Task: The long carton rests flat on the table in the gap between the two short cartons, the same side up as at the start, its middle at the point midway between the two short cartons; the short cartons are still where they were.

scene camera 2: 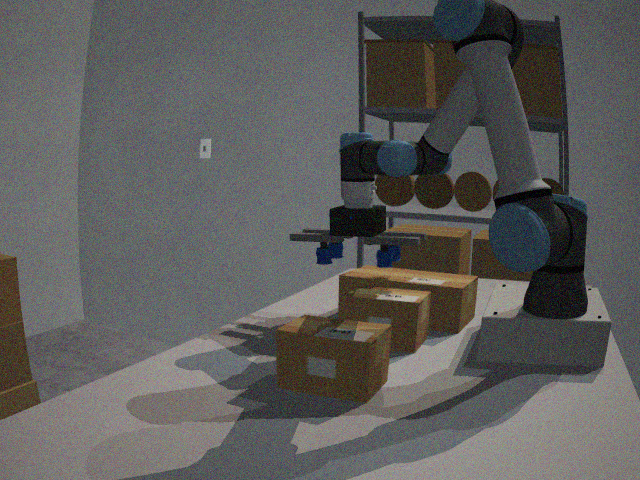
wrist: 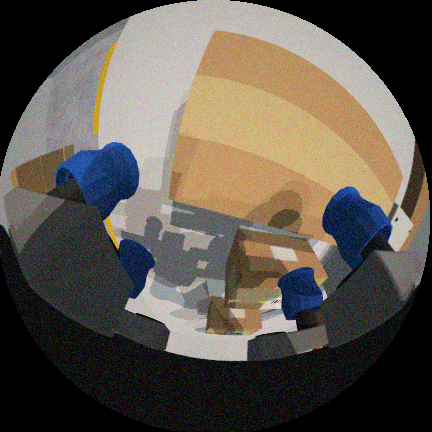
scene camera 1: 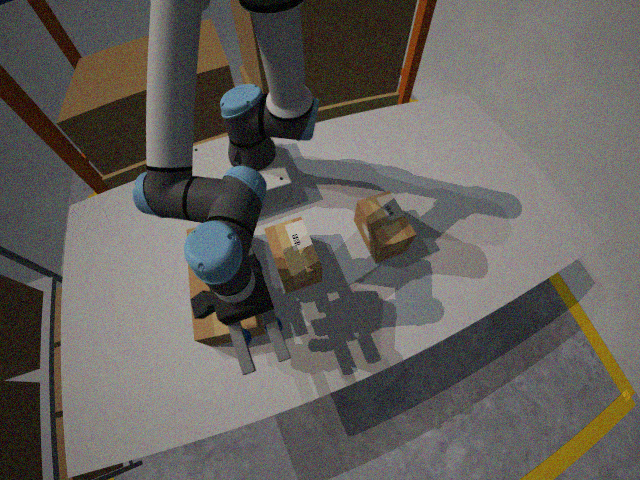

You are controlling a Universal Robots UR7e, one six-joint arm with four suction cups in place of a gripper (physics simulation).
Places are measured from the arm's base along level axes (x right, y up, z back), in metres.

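Where they show: end effector, tool point: (scene camera 2: 359,261) (wrist: 227,241); arm's base, origin of the base link: (scene camera 2: 555,308) (scene camera 1: 252,154).
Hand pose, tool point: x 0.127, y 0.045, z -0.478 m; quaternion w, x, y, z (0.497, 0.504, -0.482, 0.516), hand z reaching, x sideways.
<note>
Each offset is from my tool point to the centre of the thing. Level surfaces: height alone.
The long carton @[dx +0.061, dy -0.088, dz +0.111 m] (scene camera 1: 206,332) (scene camera 2: 449,301) (wrist: 290,130) lies flat on the table @[dy -0.140 m] (scene camera 1: 118,372), beside one short carton @[dx -0.137, dy -0.088, dz +0.111 m] (scene camera 1: 289,250) (scene camera 2: 390,313) (wrist: 280,260) and outside the gap. The other short carton @[dx -0.403, dy -0.088, dz +0.101 m] (scene camera 1: 385,224) (scene camera 2: 336,361) (wrist: 250,318) stands farther along, with a gap between the two short ones. My gripper (scene camera 1: 261,331) (scene camera 2: 358,254) (wrist: 225,240) has four blue suction cups and is open, with nothing on them. It hangs a little above the long carton, apart from it. In the scene camera 2 view, the left cups show left of the carton's end. The arm hides part of the carton in the scene camera 1 view.
The robot base stands on a pale block (scene camera 2: 537,343) at the table's back side, near the cartons. A shelf rack (scene camera 2: 361,77) with boxes and rolls stands behind. Brown boxes (scene camera 2: 10,320) stand off to the left in the scene camera 2 view. Arm shadows cross the table.
</note>
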